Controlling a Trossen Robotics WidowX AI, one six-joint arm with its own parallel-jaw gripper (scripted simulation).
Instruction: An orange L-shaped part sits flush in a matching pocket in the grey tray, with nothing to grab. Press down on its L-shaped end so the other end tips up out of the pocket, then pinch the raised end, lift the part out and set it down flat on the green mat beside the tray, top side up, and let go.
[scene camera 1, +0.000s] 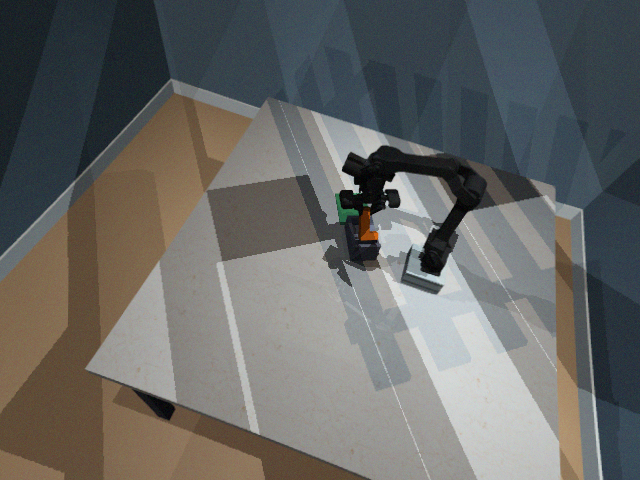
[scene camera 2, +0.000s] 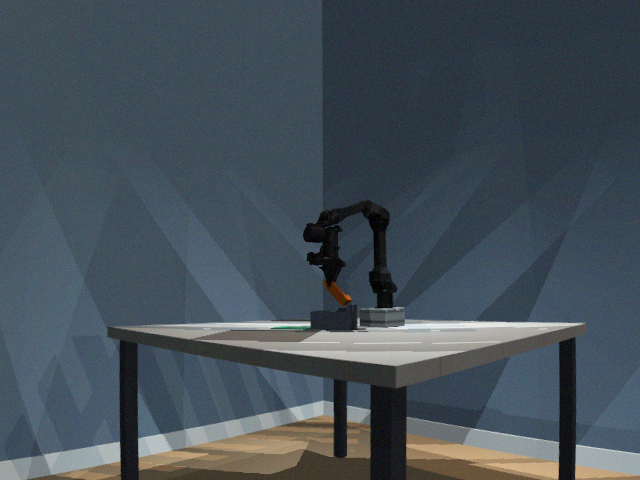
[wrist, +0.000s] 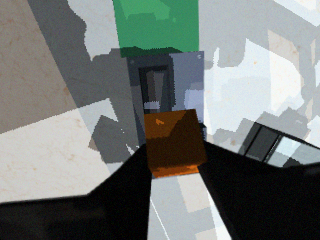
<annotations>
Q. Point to my gripper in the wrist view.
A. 170, 146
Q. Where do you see my gripper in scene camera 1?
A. At 364, 214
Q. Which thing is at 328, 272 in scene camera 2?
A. My gripper.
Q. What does my gripper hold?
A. An orange L-shaped part.
</annotations>
